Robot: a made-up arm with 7 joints. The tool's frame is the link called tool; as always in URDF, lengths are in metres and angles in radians.
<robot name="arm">
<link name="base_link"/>
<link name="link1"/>
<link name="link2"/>
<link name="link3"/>
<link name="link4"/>
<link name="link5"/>
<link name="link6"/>
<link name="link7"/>
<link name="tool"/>
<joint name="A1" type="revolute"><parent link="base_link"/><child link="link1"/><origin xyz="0 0 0" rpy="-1.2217 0 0"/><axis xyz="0 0 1"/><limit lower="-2.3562" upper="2.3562"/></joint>
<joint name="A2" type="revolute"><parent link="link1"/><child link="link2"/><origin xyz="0 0 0" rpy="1.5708 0 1.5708"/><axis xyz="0 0 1"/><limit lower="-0.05" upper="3.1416"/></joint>
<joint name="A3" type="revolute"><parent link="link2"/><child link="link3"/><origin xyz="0 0 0" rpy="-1.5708 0 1.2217"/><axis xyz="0 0 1"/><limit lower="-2.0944" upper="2.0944"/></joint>
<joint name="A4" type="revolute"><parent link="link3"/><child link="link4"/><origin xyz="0 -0.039 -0.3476" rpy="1.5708 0 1.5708"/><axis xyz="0 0 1"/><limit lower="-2.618" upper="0.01"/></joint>
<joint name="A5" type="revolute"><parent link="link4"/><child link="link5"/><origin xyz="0.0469 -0.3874 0" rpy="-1.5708 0 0"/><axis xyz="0 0 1"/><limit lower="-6.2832" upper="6.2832"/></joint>
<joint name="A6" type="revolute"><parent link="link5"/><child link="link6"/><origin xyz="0 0 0" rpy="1.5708 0 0"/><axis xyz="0 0 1"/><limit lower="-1.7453" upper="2.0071"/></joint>
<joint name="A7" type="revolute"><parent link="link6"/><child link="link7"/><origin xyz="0 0 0" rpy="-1.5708 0 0"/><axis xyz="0 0 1"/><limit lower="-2.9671" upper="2.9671"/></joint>
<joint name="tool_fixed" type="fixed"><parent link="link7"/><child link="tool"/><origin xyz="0 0 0" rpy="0 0 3.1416"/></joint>
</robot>
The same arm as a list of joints. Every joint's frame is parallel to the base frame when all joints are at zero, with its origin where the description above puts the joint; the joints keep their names.
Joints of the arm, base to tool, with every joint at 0 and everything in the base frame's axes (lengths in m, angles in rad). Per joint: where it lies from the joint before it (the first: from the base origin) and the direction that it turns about. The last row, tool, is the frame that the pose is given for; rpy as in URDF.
A1: origin 0 0 0 axis 0 0.9397 0.342
A2: origin 0 0 0 axis +x
A3: origin 0 0 0 axis +z
A4: origin 0.039 0 -0.3476 axis +y
A5: origin -0.0469 0 -0.3874 axis +z
A6: origin 0 0 0 axis +y
A7: origin 0 0 0 axis +z
tool: origin 0 0 0 rpy 0 0 0
Joint limits (rad, base to tool): -2.3562..2.3562 -0.05..3.1416 -2.0944..2.0944 -2.618..0.01 -6.2832..6.2832 -1.7453..2.0071 -2.9671..2.9671

